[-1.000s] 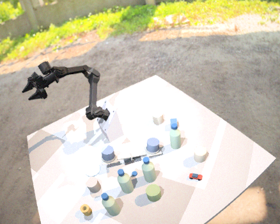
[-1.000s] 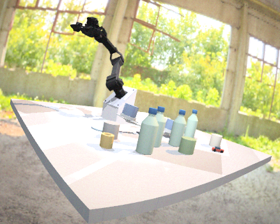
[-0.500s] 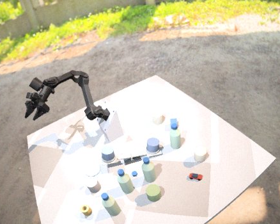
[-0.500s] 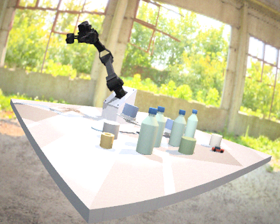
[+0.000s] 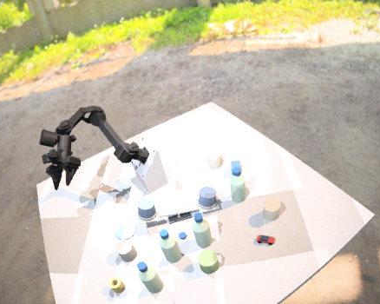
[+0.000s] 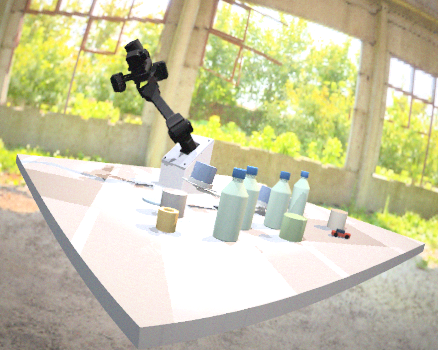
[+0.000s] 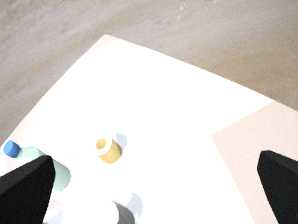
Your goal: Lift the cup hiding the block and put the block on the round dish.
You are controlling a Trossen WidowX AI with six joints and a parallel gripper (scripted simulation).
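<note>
My gripper tip is now 52 cm to the right of the pale green block, 29 cm above it and 12 cm short of it. The rest, counted from my gripper tip: round light blue dish: 33 cm below, 15 cm to the left, 3 cm ahead; then yellow spool: 31 cm below, 29 cm ahead, 2 cm to the left; then blue disc: 35 cm to the left, 32 cm below, 20 cm ahead.
</note>
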